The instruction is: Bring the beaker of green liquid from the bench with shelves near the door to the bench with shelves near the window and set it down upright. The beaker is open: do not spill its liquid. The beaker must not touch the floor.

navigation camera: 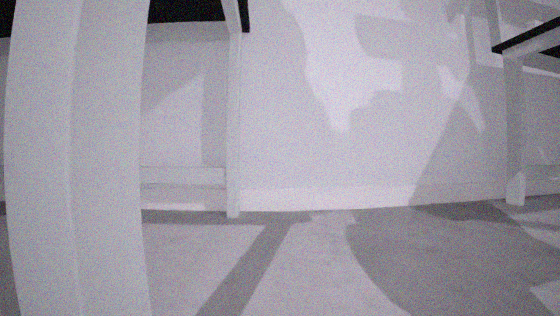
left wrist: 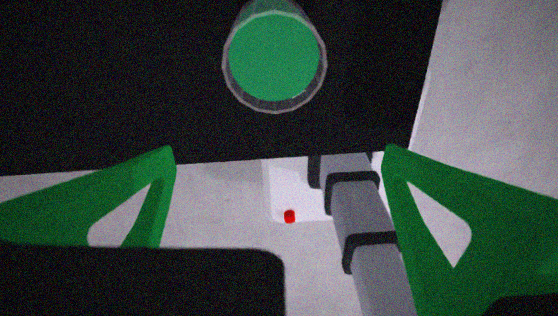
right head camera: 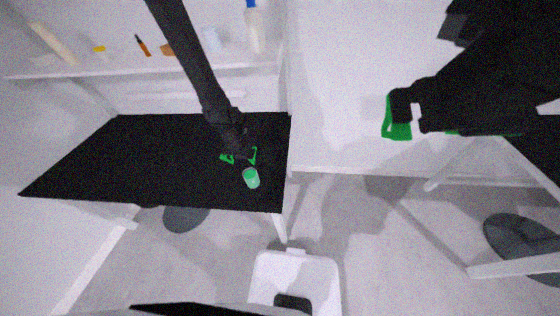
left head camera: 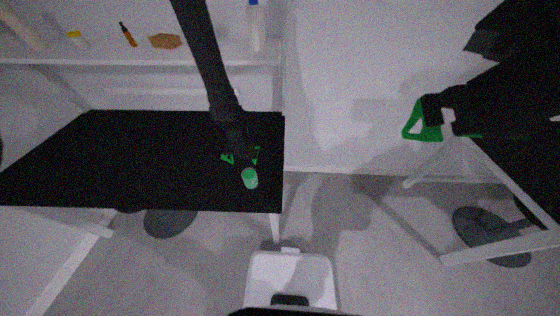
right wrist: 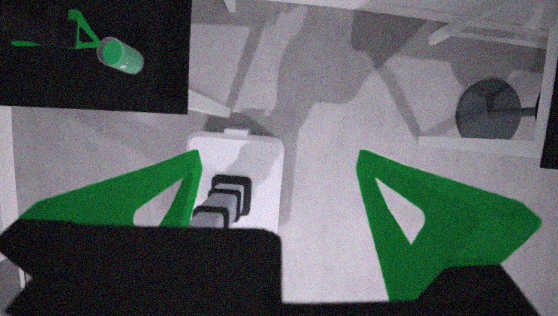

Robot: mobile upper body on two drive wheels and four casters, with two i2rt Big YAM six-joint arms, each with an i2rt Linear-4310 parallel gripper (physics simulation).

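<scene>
The beaker of green liquid (left head camera: 249, 178) (right head camera: 251, 178) (left wrist: 274, 57) (right wrist: 120, 56) stands upright near the right front corner of the black-topped bench (left head camera: 125, 150) (right head camera: 125, 150) (left wrist: 125, 100) with a shelf above. My left gripper (left head camera: 242, 157) (right head camera: 241, 158) (left wrist: 278, 156) is open and empty over the bench, close behind the beaker in the head views. In the left wrist view the beaker lies beyond the gap between the fingertips, not between them. My right gripper (left head camera: 446, 131) (right head camera: 425, 130) (right wrist: 279, 158) is open and empty, off to the right of this bench. Whether door or window is near does not show.
The shelf (left head camera: 150, 62) holds an orange-and-black tool (left head camera: 129, 36), a brown piece (left head camera: 165, 41) and bottles. My white base (left head camera: 320, 270) (right wrist: 265, 155) is in front. A round dark foot (left head camera: 170, 220) is under the bench. A white frame (left head camera: 500, 252) stands right. A broad white post (navigation camera: 40, 150) is close at left.
</scene>
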